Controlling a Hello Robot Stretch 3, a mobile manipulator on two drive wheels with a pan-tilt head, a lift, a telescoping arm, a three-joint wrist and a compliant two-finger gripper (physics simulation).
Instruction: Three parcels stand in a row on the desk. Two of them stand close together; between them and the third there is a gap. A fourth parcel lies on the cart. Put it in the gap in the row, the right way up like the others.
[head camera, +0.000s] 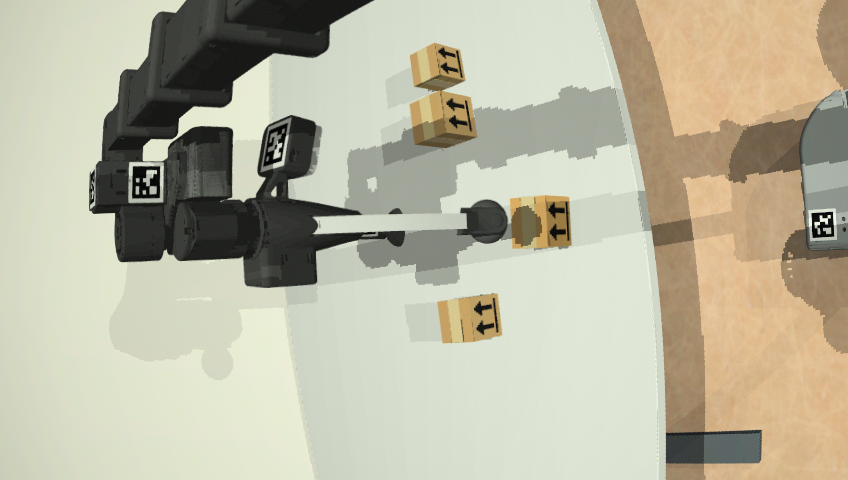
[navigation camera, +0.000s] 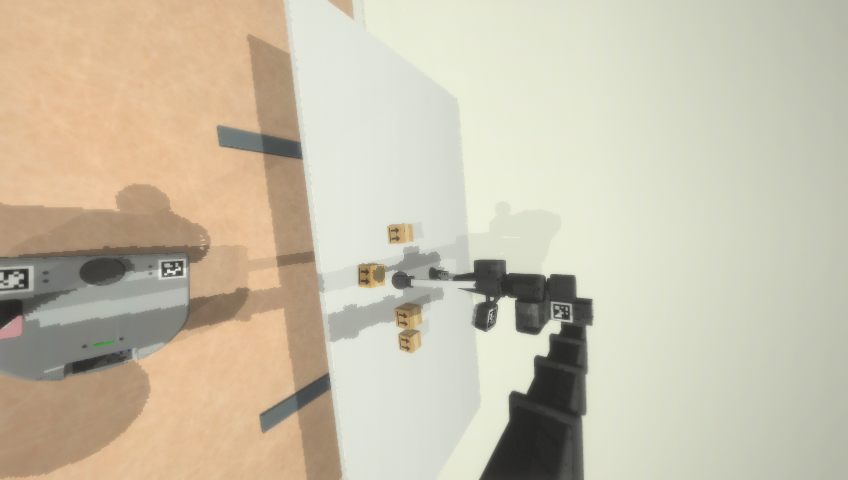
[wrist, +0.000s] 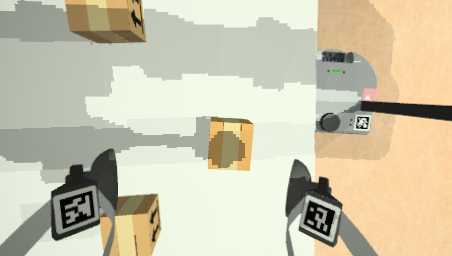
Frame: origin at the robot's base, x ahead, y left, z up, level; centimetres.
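Seen in the pictures: gripper, fingertip midpoint: (head camera: 452, 224) (navigation camera: 412, 276) (wrist: 205, 174); robot's base, origin of the base link: (navigation camera: 103, 270).
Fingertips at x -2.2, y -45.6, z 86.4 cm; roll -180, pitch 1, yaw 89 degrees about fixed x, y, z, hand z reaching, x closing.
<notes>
Offsets run from my fingertips to a thing's top centre. "pt": to the spot under its first point. Level surfaces: height alone.
Two parcels @[dz -9.4, dx -22.3, dy -12.5 cm] (head camera: 437, 66) @[dz -8.6, dx -14.3, dy -11.7 cm] (head camera: 443, 118) stand close together on the desk @[dz -14.4 cm] (head camera: 535, 404) (navigation camera: 380, 118); in the navigation view they are the lower pair @[pt dz -9.7, dx -21.3, dy -9.8 cm] (navigation camera: 409, 341) @[pt dz -8.8, dx -13.0, dy -8.6 cm] (navigation camera: 408, 315). Beyond a gap stands a third parcel @[dz -9.0, dx +11.3, dy -9.0 cm] (head camera: 470, 318) (navigation camera: 399, 233) (wrist: 132, 235). Another parcel @[dz -9.4, dx +0.0, dy +2.6 cm] (head camera: 540, 221) (navigation camera: 371, 275) (wrist: 230, 130) stands on the desk beside the gap, out of line towards the robot's base; its arrows point the same way as the others'. My gripper (head camera: 441, 224) (navigation camera: 420, 277) (wrist: 205, 174) is open and empty above the desk, close to that parcel. The cart does not show.
The robot's base (head camera: 824, 172) (navigation camera: 101, 315) (wrist: 340, 95) stands on the floor beyond the desk's near edge. Desk legs (head camera: 728, 446) (navigation camera: 241, 137) (navigation camera: 291, 407) reach out below that edge. The telescoping arm (head camera: 238, 47) (navigation camera: 541, 416) extends over the desk beside the close pair.
</notes>
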